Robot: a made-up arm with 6 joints. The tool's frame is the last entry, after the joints. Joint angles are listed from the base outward. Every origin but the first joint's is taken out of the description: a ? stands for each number. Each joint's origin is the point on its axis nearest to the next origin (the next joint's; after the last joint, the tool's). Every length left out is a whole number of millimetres.
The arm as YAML. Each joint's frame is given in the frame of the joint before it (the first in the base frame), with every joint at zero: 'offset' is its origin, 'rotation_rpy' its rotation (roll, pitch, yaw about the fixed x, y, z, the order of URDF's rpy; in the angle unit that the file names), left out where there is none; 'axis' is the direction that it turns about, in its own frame. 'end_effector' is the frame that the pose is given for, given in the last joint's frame.
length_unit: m
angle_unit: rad
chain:
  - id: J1
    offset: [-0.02, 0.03, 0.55]
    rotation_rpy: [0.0, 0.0, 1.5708]
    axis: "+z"
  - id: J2
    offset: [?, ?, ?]
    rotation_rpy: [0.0, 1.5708, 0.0]
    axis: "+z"
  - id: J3
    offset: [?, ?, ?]
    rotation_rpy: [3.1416, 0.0, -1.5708]
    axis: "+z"
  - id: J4
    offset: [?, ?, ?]
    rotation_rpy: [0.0, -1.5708, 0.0]
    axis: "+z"
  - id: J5
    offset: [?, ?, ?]
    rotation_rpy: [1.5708, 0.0, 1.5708]
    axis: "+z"
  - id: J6
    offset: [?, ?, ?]
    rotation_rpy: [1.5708, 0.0, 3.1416]
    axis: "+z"
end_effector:
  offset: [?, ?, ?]
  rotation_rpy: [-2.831, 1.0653, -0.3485]
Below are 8 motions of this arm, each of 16 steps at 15 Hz.
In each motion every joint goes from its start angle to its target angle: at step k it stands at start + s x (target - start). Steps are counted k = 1, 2, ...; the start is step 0. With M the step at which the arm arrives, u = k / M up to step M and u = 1 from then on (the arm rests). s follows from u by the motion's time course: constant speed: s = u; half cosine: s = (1 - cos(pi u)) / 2; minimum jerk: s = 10 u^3 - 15 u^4 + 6 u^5.
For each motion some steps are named. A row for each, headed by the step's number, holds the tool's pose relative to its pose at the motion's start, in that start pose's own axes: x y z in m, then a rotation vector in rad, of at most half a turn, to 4 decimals.
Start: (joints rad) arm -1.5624 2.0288 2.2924 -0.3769 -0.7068 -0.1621
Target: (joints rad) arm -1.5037 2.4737 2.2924 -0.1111 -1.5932 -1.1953
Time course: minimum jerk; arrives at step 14
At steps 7, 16:
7: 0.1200 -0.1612 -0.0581 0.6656 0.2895 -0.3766
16: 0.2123 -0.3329 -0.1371 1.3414 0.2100 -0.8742

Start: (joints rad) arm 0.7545 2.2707 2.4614 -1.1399 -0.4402 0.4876
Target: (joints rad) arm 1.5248 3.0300 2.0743 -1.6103 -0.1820 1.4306
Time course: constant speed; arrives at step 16
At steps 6, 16:
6: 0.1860 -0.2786 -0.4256 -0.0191 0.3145 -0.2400
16: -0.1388 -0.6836 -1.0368 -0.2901 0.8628 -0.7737

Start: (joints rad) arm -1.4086 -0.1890 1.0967 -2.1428 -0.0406 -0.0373
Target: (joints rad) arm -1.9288 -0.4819 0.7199 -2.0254 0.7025 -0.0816
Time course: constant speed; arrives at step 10
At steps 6, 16:
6: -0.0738 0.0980 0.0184 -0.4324 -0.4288 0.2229
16: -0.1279 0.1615 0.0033 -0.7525 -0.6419 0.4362

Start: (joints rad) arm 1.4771 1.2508 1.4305 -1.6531 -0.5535 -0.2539
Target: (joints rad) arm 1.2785 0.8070 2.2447 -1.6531 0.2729 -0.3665
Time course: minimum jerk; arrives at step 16
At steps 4, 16:
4: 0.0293 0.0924 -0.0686 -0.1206 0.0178 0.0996
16: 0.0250 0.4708 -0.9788 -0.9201 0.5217 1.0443

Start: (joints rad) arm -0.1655 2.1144 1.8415 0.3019 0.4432 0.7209
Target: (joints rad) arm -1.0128 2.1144 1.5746 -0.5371 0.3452 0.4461
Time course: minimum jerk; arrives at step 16
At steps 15, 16:
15: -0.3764 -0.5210 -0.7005 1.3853 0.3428 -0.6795
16: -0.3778 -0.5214 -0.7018 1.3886 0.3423 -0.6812

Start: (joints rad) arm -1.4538 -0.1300 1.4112 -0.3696 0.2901 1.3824
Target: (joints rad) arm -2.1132 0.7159 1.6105 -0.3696 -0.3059 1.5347
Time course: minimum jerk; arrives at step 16
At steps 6, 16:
6: 0.0233 0.0136 -0.1892 -0.3312 0.2223 0.0450
16: -0.0305 -0.3360 -0.6125 -1.0515 0.9381 -0.0098

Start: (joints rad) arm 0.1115 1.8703 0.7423 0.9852 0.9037 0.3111
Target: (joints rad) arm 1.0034 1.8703 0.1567 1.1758 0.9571 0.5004
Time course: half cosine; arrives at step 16
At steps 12, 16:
12: 0.0197 0.6680 -0.1255 -0.7635 0.2462 0.7152
16: -0.0230 0.7396 -0.1832 -0.9040 0.2916 0.8270

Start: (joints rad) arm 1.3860 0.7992 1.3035 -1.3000 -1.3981 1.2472
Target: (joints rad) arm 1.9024 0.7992 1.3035 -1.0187 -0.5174 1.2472
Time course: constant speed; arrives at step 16
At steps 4, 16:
4: 0.0868 0.0528 0.0574 0.0115 -0.0964 -0.0665
16: 0.3182 0.2740 0.1873 0.0086 -0.4445 -0.2279

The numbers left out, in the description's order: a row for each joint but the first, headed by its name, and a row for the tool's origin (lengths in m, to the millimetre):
J2: 0.03 -0.01 0.0
J3: -0.4 0.01 0.0
J4: 0.71 0.02 0.0
J5: 0.24 0.03 0.0
J6: 0.0 -0.03 0.0
tool: 0.02 -0.02 0.0

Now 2 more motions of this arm.
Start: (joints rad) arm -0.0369 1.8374 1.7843 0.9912 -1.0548 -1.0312
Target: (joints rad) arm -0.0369 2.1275 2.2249 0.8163 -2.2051 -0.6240
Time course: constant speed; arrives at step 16
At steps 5, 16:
5: 0.0055 -0.0358 0.0036 0.0887 0.0218 -0.3299
16: -0.0037 -0.1220 -0.0009 0.2135 0.2751 -1.0456

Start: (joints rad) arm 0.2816 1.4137 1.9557 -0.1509 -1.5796 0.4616
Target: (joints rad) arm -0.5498 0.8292 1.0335 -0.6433 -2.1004 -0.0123
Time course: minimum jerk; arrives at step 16
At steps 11, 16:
11: 0.0197 -0.6034 -0.2426 0.7789 0.6677 0.5248
16: 0.0336 -0.6917 -0.3592 0.9173 0.7905 0.6763

